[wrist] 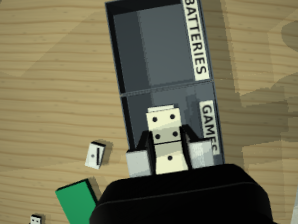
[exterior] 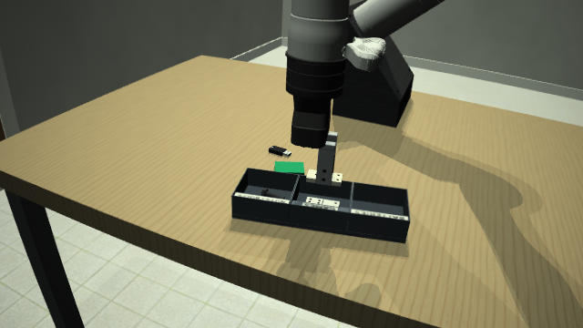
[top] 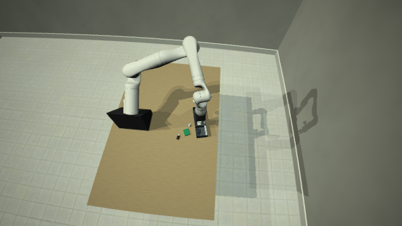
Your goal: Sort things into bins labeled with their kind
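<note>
Now: hand 6 cm above the black three-part bin and 1 cm short of it. From my hand the other things lie so: black bolt 8 cm to the right, 6 cm below, 2 cm ahead; domino 1 cm below; small white thing 7 cm below, 7 cm behind, 3 cm to the right.
</note>
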